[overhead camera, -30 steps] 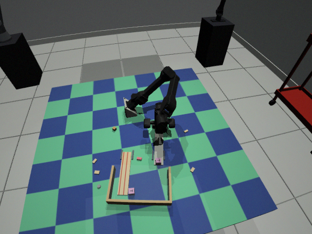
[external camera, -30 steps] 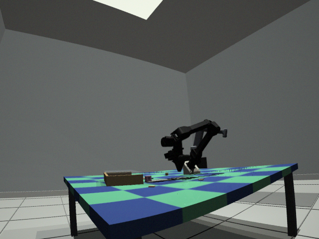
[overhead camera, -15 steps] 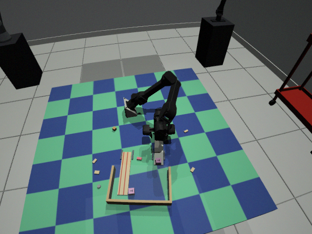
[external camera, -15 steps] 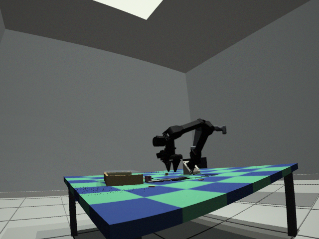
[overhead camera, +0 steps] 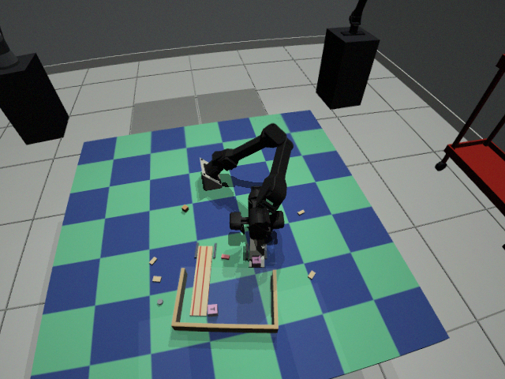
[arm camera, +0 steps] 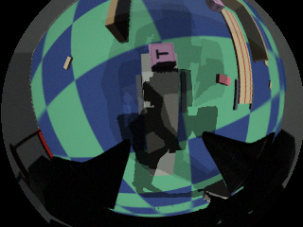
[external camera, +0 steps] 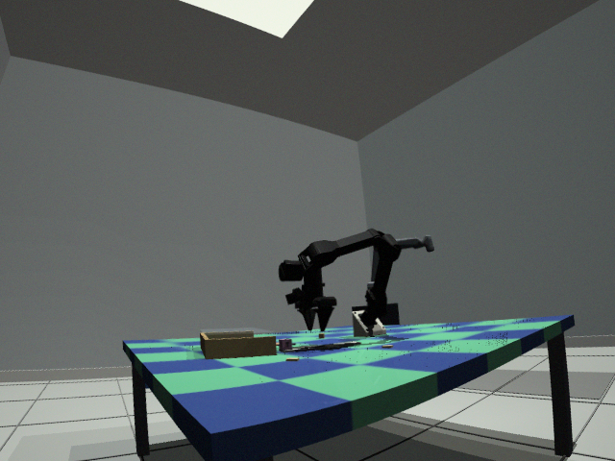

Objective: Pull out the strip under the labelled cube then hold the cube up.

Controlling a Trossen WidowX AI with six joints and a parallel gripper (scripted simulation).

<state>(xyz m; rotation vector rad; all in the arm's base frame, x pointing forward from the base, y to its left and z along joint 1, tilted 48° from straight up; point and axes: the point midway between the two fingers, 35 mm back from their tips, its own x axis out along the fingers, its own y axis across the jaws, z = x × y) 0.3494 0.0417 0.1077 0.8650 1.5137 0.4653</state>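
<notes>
Now: the red block 4 cm ahead of my gripper tip, 13 cm to the right of it and 5 cm below it. The rest, counted from my gripper tip: grey disc (14 cm ahead, 38 cm to the right, 5 cm below).
</notes>
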